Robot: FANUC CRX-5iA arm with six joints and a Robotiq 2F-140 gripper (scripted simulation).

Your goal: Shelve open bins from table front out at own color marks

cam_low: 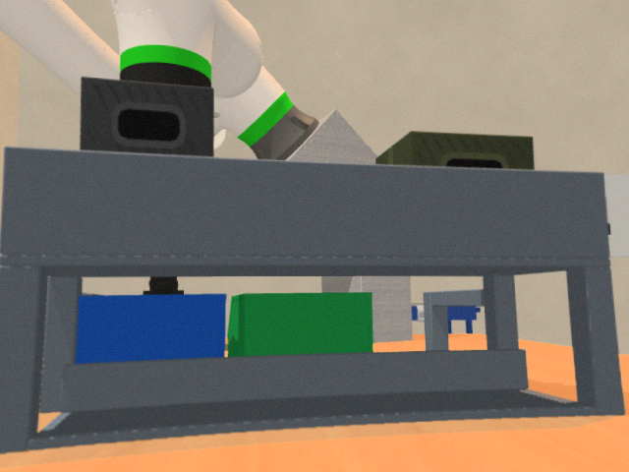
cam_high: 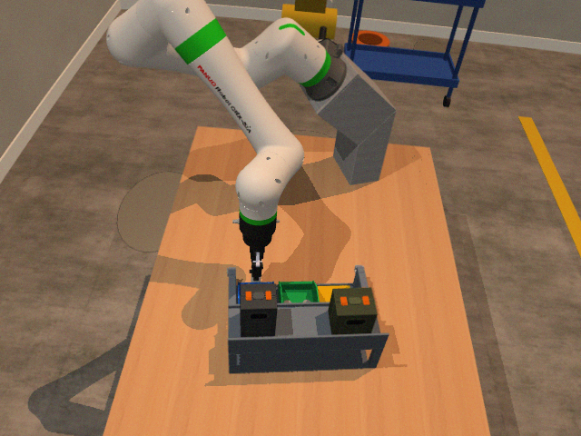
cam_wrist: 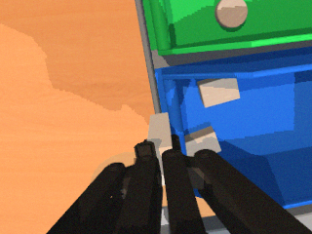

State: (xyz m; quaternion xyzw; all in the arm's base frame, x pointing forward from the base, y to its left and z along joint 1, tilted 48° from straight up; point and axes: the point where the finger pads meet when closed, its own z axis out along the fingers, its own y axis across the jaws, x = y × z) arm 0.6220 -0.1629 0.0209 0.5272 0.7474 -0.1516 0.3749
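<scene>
Now: hand 9 cm short of the blue bin, 2 cm to the right of it and 1 cm above it. Round my hand: black box 18 cm ahead, 3 cm to the left, 11 cm above; olive box 15 cm ahead, 26 cm to the left, 10 cm above; green bin 7 cm ahead, 13 cm to the left, 1 cm below.
</scene>
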